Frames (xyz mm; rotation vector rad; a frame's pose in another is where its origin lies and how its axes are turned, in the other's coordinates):
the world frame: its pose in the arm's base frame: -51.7 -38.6 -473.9 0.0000 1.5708 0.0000
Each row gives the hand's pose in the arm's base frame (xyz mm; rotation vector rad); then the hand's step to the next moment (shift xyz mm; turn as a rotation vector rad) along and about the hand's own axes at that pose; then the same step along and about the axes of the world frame.
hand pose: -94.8 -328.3 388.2 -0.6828 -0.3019 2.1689
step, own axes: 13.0 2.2 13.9 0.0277 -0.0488 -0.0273
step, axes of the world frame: -5.7 8.9 -16.0 0.0117 0.0519 0.0326
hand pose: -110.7 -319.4 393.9 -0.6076 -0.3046 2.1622
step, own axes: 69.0 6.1 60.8 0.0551 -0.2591 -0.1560
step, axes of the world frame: -27.5 50.6 -72.0 0.0426 0.2027 0.2272
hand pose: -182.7 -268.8 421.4 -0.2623 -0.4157 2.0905
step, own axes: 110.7 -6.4 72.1 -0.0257 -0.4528 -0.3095
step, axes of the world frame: -66.4 83.9 -77.8 0.1057 0.2572 0.4735
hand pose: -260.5 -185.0 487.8 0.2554 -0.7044 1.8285
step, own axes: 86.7 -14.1 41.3 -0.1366 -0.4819 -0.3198
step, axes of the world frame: -80.7 47.3 -25.9 0.1588 0.1823 0.5429
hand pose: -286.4 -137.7 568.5 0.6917 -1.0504 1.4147
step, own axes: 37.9 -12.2 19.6 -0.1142 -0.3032 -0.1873
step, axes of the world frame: -44.2 -1.8 3.3 0.1192 0.0898 0.3432
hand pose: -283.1 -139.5 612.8 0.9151 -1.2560 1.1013
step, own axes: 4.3 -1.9 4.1 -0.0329 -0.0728 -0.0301
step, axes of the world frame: -4.8 -3.9 0.7 0.0323 0.0066 0.0787
